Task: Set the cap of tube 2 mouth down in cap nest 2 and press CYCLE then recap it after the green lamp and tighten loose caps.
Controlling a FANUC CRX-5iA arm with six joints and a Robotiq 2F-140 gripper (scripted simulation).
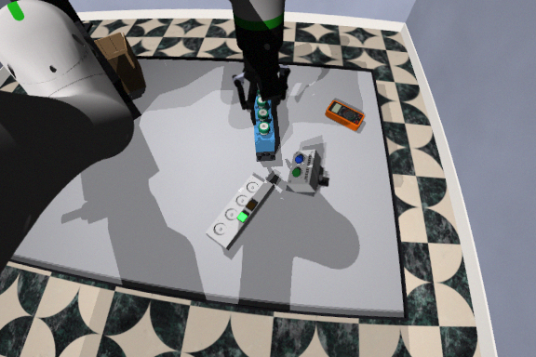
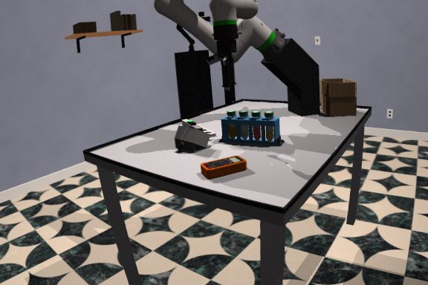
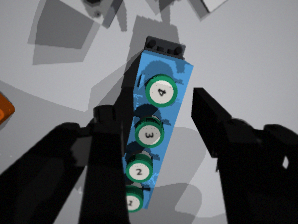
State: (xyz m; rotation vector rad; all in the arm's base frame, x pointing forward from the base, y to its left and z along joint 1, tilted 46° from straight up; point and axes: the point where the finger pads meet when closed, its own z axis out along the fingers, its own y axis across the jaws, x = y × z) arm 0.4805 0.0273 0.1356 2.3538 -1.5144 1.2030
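Now: hand 90 mm short of the green ready key, 130 mm to the left of it and 120 mm above it. Also, from my hand: blue cycle key (100 mm ahead, 90 mm to the right, 120 mm below); then key housing (110 mm ahead, 110 mm to the right, 130 mm below); then cap (100 mm to the left, 70 mm below).
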